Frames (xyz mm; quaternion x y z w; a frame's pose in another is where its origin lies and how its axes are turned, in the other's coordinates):
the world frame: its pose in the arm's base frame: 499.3 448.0 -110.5 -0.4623 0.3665 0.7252 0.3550
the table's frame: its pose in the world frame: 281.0 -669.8 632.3 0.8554 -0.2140 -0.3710 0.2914
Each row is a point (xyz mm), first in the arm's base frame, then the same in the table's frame.
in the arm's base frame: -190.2 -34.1 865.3
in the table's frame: -1411.3 -1396.1 485.6
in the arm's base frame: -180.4 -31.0 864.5
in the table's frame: -1405.9 -1389.4 491.3
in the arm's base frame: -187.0 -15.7 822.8
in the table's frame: -1373.9 -1386.4 459.9
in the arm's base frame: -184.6 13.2 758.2
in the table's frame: -1318.4 -1371.8 418.5
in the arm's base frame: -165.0 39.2 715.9
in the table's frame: -1273.3 -1348.6 401.9
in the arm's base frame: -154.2 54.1 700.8
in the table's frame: -1255.5 -1333.7 396.3
